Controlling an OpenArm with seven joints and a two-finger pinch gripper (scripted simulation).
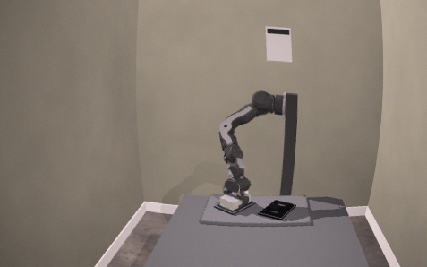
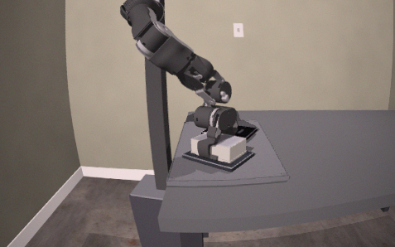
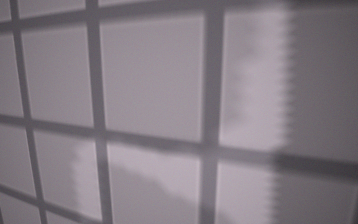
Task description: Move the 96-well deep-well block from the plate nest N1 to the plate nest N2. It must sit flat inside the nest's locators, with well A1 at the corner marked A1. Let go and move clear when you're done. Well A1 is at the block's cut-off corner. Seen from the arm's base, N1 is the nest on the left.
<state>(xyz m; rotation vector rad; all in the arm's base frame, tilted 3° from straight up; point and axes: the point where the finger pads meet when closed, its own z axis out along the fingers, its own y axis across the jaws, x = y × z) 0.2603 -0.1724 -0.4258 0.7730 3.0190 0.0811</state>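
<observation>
My hand is 20 mm below the white deep-well block. The rest, counted from my hand: plate nest N1: 210 mm to the left, 20 mm ahead, 10 mm below; A1 mark: 80 mm to the left, 40 mm behind, 10 mm below; plate nest N2: 10 mm below.
</observation>
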